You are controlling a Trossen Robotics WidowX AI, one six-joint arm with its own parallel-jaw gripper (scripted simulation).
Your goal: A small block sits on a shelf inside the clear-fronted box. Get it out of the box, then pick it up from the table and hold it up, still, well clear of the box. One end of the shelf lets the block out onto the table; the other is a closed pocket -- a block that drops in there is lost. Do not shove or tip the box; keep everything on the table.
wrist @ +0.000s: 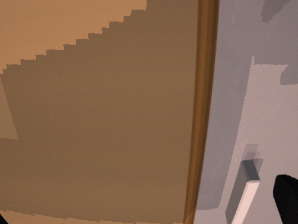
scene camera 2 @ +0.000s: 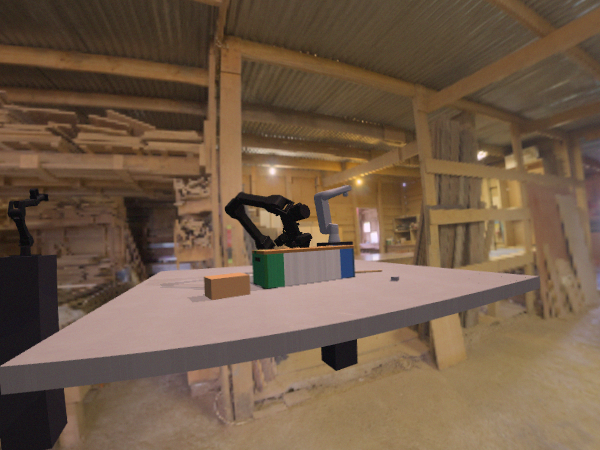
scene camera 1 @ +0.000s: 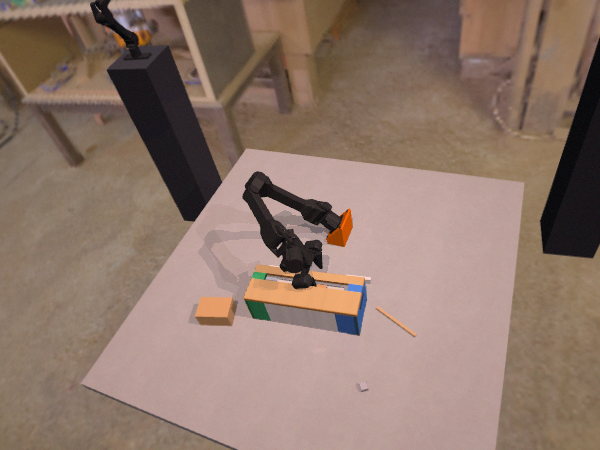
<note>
In view: the gripper (scene camera 1: pixel 318 278) and a box (scene camera 1: pixel 270 296).
The box is seen too in the wrist view (wrist: pixel 111 111) and in scene camera 2 (scene camera 2: pixel 271 268).
</note>
